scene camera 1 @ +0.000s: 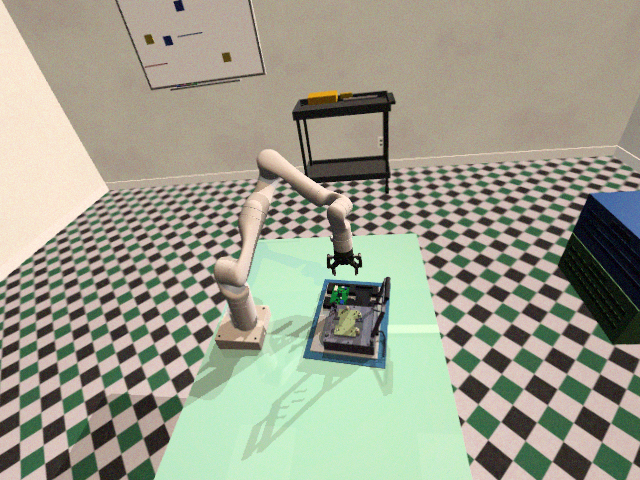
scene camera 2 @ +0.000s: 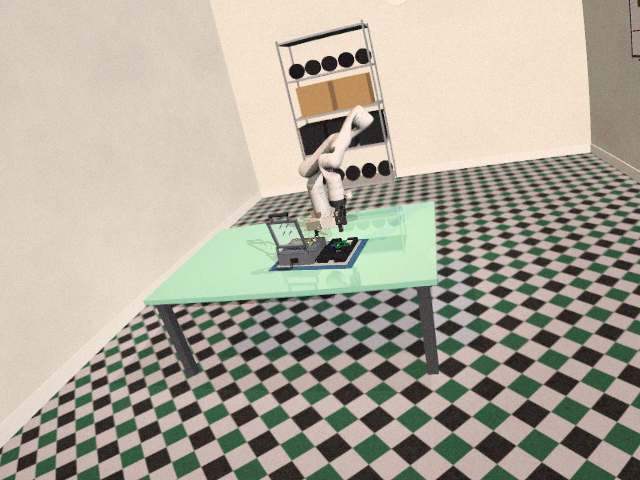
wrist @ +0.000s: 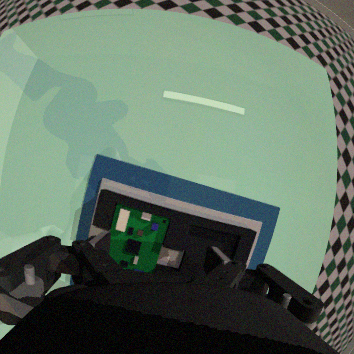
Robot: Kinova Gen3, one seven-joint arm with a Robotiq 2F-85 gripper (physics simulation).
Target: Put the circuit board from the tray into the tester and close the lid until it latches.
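Pixels of known places: gripper, fingertip midpoint: (scene camera 1: 345, 274) (scene camera 2: 343, 228) (wrist: 157, 251); arm's base, link origin: (scene camera 1: 247, 321) (scene camera 2: 323, 214).
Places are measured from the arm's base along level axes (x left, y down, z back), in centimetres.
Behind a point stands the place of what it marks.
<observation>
The green circuit board (scene camera 1: 339, 295) {x 11.9, y 3.6, z -37.7 cm} (scene camera 2: 340, 244) {x 11.7, y 3.6, z -38.2 cm} (wrist: 137, 240) {x 13.2, y 3.8, z -38.5 cm} lies in the left part of the black tray (scene camera 1: 364, 294) {x 11.3, y 4.0, z -48.3 cm} (wrist: 177, 220) {x 16.3, y 3.0, z -43.6 cm}, as the wrist view shows it. My gripper (scene camera 1: 345, 272) {x 15.1, y -5.4, z -41.2 cm} (scene camera 2: 341, 228) {x 15.1, y -5.4, z -41.2 cm} (wrist: 157, 251) {x 15.1, y -5.4, z -41.2 cm} is wide open and empty, pointing down above the tray, clear of the board. The grey tester (scene camera 1: 348, 347) {x -14.9, y 1.9, z -39.0 cm} (scene camera 2: 297, 255) {x -6.8, y 0.5, z -50.3 cm} stands beside the tray, with a yellow-green plate (scene camera 1: 347, 322) {x -6.2, y -1.1, z -39.7 cm} on its top. Its lid (scene camera 1: 386, 288) {x -10.3, y -21.7, z -53.4 cm} (scene camera 2: 279, 215) {x -8.7, y -21.1, z -54.8 cm} stands open, roughly upright. The tester does not show in the wrist view.
The tray and tester are on a blue-edged mat (scene camera 1: 310, 353) {x -13.5, y 5.6, z -24.7 cm} (scene camera 2: 359, 253) {x 20.7, y 5.7, z -47.2 cm} (wrist: 185, 186) {x 20.6, y 5.6, z -44.8 cm} on the green table (scene camera 1: 330, 423) {x -38.7, y 5.8, z -30.8 cm} (scene camera 2: 217, 279) {x -48.4, y 5.8, z -51.9 cm}. The raised lid stands up at the side of the tester away from the robot's base (scene camera 1: 241, 335) {x -6.4, y 0.2, z 1.3 cm}. A black cart (scene camera 1: 343, 110) stands beyond the table.
</observation>
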